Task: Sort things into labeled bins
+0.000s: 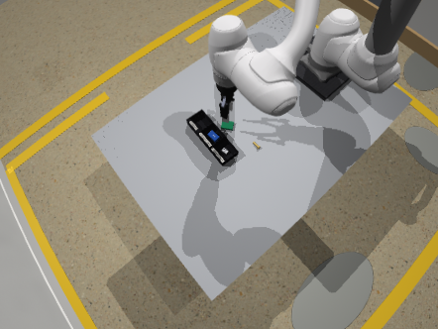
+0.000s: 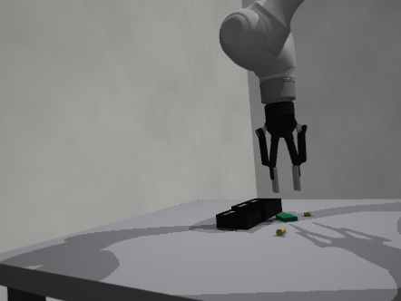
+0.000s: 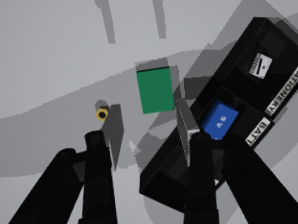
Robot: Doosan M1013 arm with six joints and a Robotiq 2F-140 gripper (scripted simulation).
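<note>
Right now my hand is 1 cm to the right of the flat green board and 10 cm above it. Also, from my hand: black bin tray: 9 cm ahead, 2 cm to the left, 8 cm below; then brass nut: 3 cm behind, 6 cm to the right, 10 cm below; then blue battery: 9 cm ahead, 1 cm to the left, 9 cm below.
</note>
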